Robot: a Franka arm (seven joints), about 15 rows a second.
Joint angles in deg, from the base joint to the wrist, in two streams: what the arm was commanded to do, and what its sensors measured. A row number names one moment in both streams.
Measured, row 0:
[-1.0, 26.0, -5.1, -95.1, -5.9, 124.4, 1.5]
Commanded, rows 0 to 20:
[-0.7, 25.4, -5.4, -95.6, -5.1, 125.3, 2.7]
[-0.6, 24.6, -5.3, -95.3, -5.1, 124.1, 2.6]
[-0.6, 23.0, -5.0, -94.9, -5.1, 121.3, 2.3]
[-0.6, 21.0, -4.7, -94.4, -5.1, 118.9, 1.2]
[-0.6, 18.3, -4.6, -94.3, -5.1, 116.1, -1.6]
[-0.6, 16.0, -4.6, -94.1, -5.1, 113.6, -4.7]
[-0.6, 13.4, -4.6, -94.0, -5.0, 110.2, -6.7]
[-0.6, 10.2, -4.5, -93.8, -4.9, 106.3, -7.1]
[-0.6, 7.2, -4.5, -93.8, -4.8, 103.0, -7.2]
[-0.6, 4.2, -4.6, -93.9, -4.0, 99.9, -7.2]
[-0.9, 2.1, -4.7, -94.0, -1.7, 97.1, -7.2]
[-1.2, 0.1, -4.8, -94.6, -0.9, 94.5, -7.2]
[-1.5, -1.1, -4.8, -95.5, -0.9, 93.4, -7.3]
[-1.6, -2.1, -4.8, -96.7, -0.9, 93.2, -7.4]
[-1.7, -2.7, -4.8, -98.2, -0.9, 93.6, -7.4]
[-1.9, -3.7, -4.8, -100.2, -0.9, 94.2, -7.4]
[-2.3, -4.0, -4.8, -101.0, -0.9, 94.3, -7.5]
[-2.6, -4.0, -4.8, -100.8, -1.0, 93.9, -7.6]
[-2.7, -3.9, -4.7, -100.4, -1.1, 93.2, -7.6]
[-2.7, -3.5, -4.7, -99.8, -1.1, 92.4, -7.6]
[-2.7, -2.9, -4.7, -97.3, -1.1, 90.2, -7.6]
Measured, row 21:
[-1.7, -2.5, -5.2, -99.0, -2.3, 92.8, -6.6]
